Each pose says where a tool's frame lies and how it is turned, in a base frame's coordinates. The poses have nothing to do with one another.
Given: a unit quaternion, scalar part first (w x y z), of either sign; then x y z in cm.
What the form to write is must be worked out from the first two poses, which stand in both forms.
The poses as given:
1: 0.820 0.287 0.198 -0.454 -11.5 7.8 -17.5
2: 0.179 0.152 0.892 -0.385 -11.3 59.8 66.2
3: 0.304 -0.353 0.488 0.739 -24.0 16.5 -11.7
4: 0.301 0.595 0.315 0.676 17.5 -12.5 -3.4
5: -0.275 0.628 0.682 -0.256 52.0 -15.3 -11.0
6: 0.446 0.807 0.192 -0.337 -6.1 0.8 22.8
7: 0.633 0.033 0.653 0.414 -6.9 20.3 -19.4
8: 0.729 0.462 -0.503 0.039 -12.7 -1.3 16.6
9: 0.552 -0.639 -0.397 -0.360 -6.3 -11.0 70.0
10: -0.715 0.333 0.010 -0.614 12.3 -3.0 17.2
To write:
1: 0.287 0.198 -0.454 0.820 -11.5 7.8 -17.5
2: 0.152 0.892 -0.385 0.179 -11.3 59.8 66.2
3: -0.353 0.488 0.739 0.304 -24.0 16.5 -11.7
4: 0.595 0.315 0.676 0.301 17.5 -12.5 -3.4
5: -0.628 -0.682 0.256 0.275 52.0 -15.3 -11.0
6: 0.807 0.192 -0.337 0.446 -6.1 0.8 22.8
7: 0.033 0.653 0.414 0.633 -6.9 20.3 -19.4
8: 0.462 -0.503 0.039 0.729 -12.7 -1.3 16.6
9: -0.639 -0.397 -0.360 0.552 -6.3 -11.0 70.0
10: -0.333 -0.010 0.614 0.715 12.3 -3.0 17.2
